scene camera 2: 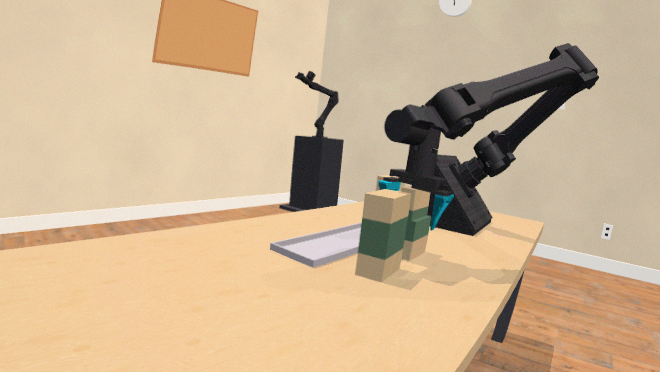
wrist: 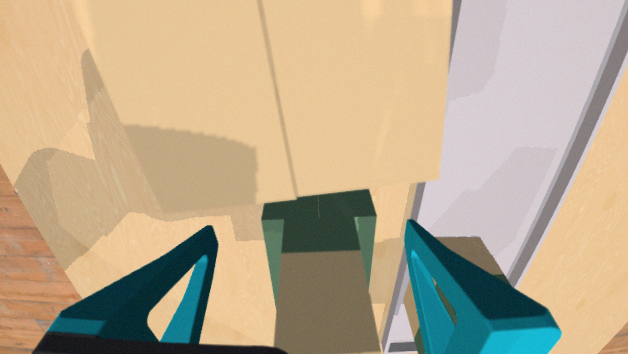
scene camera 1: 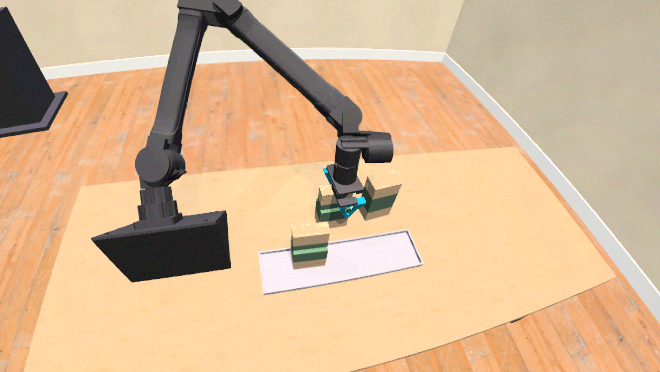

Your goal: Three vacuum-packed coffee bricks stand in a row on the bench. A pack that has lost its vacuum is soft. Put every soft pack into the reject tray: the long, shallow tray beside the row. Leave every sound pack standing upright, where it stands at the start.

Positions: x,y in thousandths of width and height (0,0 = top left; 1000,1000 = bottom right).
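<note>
Reject tray (scene camera 1: 539,695), (wrist: 834,239). My gripper (scene camera 2: 620,603), (wrist: 491,657), (scene camera 1: 516,547).
</note>
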